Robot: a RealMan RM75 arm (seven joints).
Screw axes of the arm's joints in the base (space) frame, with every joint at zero. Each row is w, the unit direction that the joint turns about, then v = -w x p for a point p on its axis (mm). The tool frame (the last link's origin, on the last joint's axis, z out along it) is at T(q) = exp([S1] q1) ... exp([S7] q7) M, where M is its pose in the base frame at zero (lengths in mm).
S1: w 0 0 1 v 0 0 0
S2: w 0 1 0 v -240.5 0 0
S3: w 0 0 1 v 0 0 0
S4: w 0 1 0 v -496.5 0 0
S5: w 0 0 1 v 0 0 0
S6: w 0 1 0 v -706.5 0 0
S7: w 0 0 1 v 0 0 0
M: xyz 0 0 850.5 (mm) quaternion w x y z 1 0 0 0
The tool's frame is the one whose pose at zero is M.
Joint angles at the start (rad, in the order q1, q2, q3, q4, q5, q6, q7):
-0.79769 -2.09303 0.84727 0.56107 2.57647 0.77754 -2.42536
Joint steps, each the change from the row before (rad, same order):
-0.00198 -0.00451 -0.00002 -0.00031 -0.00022 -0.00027 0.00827
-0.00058 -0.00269 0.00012 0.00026 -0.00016 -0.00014 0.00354
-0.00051 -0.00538 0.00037 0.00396 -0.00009 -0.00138 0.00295
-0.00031 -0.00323 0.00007 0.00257 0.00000 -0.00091 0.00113
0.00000 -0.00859 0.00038 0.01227 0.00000 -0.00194 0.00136
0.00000 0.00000 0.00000 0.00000 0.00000 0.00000 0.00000
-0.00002 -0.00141 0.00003 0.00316 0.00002 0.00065 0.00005
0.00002 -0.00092 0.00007 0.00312 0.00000 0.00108 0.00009
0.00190 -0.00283 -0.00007 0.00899 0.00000 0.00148 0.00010
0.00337 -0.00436 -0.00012 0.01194 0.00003 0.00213 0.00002
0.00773 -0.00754 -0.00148 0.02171 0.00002 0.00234 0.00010
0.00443 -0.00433 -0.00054 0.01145 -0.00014 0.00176 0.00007
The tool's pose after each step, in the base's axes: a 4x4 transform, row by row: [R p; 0 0 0 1], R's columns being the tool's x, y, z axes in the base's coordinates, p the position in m. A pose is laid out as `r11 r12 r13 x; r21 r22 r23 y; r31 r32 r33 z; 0 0 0 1`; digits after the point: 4 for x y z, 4 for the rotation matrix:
0.4858 0.8158 -0.3138 -0.2724; 0.7942 -0.2621 0.5482 0.4329; 0.3649 -0.5155 -0.7753 -0.0253; 0 0 0 1
0.4887 0.8148 -0.3119 -0.2716; 0.7935 -0.2664 0.5471 0.4326; 0.3627 -0.5149 -0.7767 -0.0266; 0 0 0 1
0.4929 0.8137 -0.3082 -0.2698; 0.7910 -0.2715 0.5483 0.4325; 0.3625 -0.5140 -0.7774 -0.0283; 0 0 0 1
0.4950 0.8133 -0.3059 -0.2687; 0.7894 -0.2739 0.5493 0.4325; 0.3629 -0.5134 -0.7776 -0.0293; 0 0 0 1
0.5016 0.8117 -0.2990 -0.2653; 0.7833 -0.2794 0.5554 0.4333; 0.3673 -0.5128 -0.7760 -0.0306; 0 0 0 1
0.5016 0.8117 -0.2990 -0.2653; 0.7833 -0.2794 0.5554 0.4333; 0.3673 -0.5128 -0.7760 -0.0306; 0 0 0 1
0.5030 0.8115 -0.2975 -0.2645; 0.7820 -0.2807 0.5565 0.4335; 0.3681 -0.5126 -0.7758 -0.0307; 0 0 0 1
0.5044 0.8111 -0.2962 -0.2638; 0.7808 -0.2820 0.5575 0.4337; 0.3687 -0.5125 -0.7755 -0.0305; 0 0 0 1
0.5070 0.8105 -0.2935 -0.2627; 0.7777 -0.2833 0.5612 0.4340; 0.3717 -0.5127 -0.7739 -0.0300; 0 0 0 1
0.5094 0.8102 -0.2900 -0.2615; 0.7743 -0.2845 0.5653 0.4341; 0.3755 -0.5125 -0.7722 -0.0296; 0 0 0 1
0.5122 0.8102 -0.2849 -0.2601; 0.7680 -0.2837 0.5742 0.4341; 0.3844 -0.5129 -0.7676 -0.0284; 0 0 0 1
0.5133 0.8105 -0.2821 -0.2594; 0.7652 -0.2834 0.5781 0.4339; 0.3886 -0.5126 -0.7657 -0.0280; 0 0 0 1

